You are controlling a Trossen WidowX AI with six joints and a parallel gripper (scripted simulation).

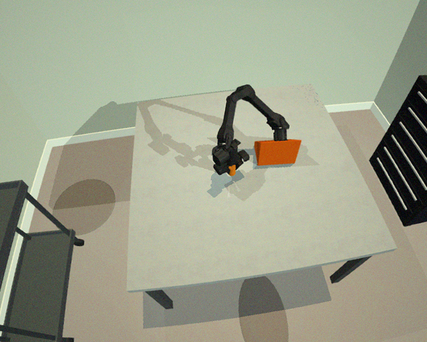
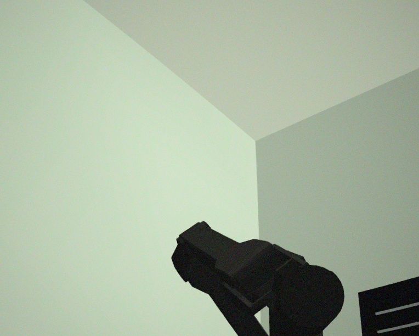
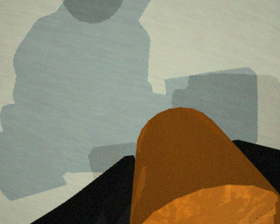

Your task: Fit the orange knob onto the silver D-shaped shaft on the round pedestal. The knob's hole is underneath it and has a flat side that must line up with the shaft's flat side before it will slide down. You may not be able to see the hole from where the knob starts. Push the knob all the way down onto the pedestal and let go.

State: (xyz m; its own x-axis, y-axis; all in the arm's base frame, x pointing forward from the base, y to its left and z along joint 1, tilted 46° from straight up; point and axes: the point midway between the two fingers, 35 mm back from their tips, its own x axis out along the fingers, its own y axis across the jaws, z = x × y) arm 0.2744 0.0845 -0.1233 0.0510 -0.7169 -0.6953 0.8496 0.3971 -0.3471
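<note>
Now: gripper tip 70 mm short of the round black pedestal, 180 mm to the left of it and 30 mm above it. The rest, counted from my gripper tip: orange knob 30 mm above.
</note>
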